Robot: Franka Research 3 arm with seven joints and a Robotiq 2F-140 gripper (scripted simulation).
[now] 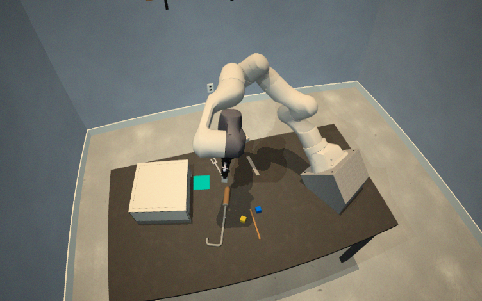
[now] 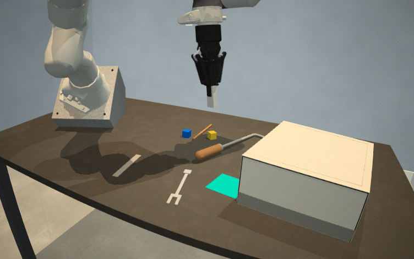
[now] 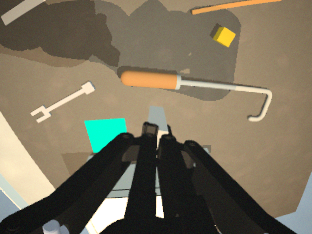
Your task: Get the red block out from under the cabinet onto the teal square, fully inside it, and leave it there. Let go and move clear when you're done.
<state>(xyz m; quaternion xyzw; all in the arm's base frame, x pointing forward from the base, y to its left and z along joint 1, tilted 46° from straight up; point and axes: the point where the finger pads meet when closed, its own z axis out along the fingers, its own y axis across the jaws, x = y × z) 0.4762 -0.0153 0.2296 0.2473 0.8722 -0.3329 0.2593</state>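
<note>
The hook tool lies 100 mm ahead of my hand, 70 mm to the left of it and 190 mm below it. Round my hand: yellow cube (160 mm to the left, 190 mm below); then teal square (80 mm ahead, 170 mm to the right, 200 mm below); then blue cube (100 mm behind, 150 mm to the left, 190 mm below).
</note>
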